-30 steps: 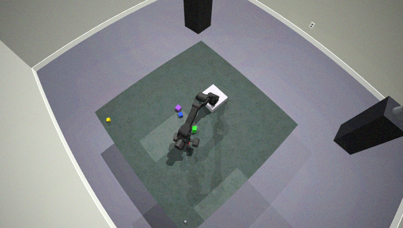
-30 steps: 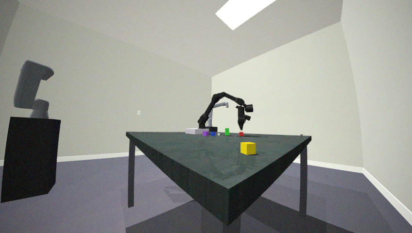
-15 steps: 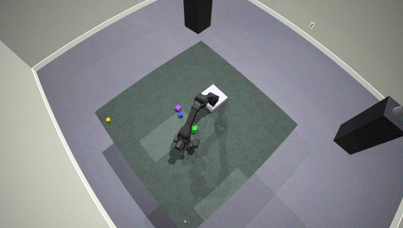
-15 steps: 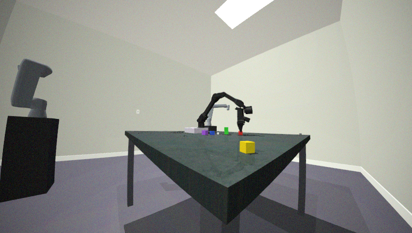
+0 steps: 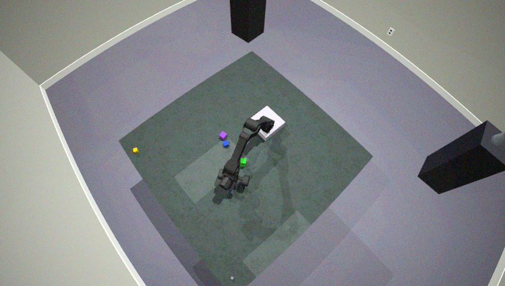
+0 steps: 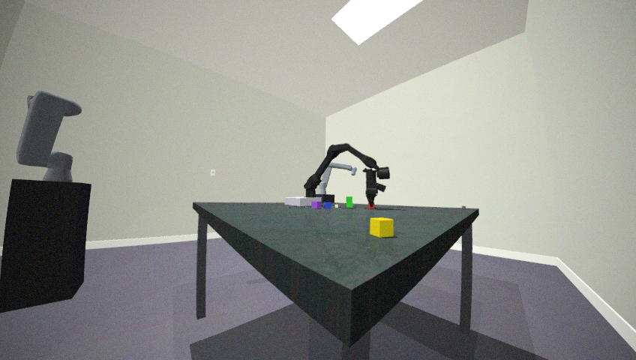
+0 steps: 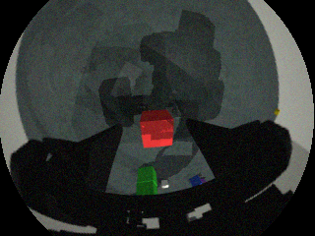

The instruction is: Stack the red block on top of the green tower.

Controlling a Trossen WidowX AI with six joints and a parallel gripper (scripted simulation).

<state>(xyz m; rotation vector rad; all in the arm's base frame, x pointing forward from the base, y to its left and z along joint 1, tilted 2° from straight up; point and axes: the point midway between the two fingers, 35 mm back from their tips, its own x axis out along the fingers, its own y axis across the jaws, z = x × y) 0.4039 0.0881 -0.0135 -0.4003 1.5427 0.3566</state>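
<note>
Right now my gripper tip is 170 mm past the tiny white cube and 110 mm to the left of it. Round my gripper tip: red block: 10 mm above; blue block: 140 mm behind, 220 mm to the right, 10 mm above; purple block: 170 mm behind, 270 mm to the right, 10 mm above.
</note>
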